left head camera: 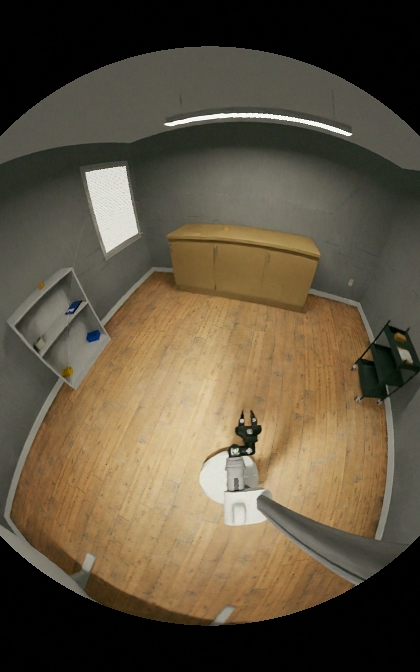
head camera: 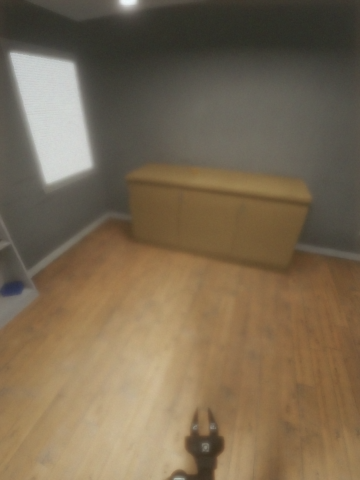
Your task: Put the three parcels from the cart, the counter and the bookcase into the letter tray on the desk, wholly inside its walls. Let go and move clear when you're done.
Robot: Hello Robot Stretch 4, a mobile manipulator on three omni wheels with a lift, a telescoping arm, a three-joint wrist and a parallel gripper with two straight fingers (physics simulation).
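Places are measured from the robot's base along level axes (x ahead, y right, z down), in metres.
Pixels of known places: gripper, between the fingertips: [left head camera: 246, 409] [head camera: 202, 407].
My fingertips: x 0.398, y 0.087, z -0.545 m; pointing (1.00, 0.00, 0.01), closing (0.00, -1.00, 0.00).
Behind a point stands the place of what it marks.
My gripper [head camera: 202, 411] @(y 0.087, x 0.398, z -0.545 m) [left head camera: 247, 413] @(y 0.087, x 0.398, z -0.545 m) is open and empty, above the floor in front of the robot. A small orange parcel [left head camera: 227, 228] @(y 0.135, x 2.366, z -0.905 m) lies on the tan counter [head camera: 270, 188] @(y 0.797, x 1.969, z -0.883 m) [left head camera: 285, 241] @(y 0.764, x 2.015, z -0.882 m) at the far wall; in the head camera view it is a faint blur. An orange parcel [left head camera: 41, 285] @(y -1.616, x 1.170, z -1.058 m) sits on the top board of the grey bookcase [left head camera: 25, 309] @(y -1.600, x 0.874, z -1.030 m) at the left. An orange-brown parcel [left head camera: 400, 337] @(y 1.666, x 0.730, z -0.679 m) lies on the top shelf of the dark green cart [left head camera: 387, 360] @(y 1.710, x 0.681, z -0.370 m) at the right. The desk's letter tray does not show in either view.
The bookcase also holds a blue book [left head camera: 74, 307] @(y -1.532, x 1.333, z -0.625 m), a blue box [head camera: 12, 288] @(y -1.636, x 1.424, z -0.074 m) [left head camera: 93, 336] @(y -1.548, x 1.350, z -0.137 m), a pale object [left head camera: 39, 343] @(y -1.702, x 0.817, z -0.662 m) and a yellow object [left head camera: 67, 372] @(y -1.747, x 0.834, z -0.117 m). A white item [left head camera: 405, 356] @(y 1.589, x 0.534, z -0.659 m) lies on the cart. Part of a pale furniture piece with legs shows at the bottom left of the left head view.
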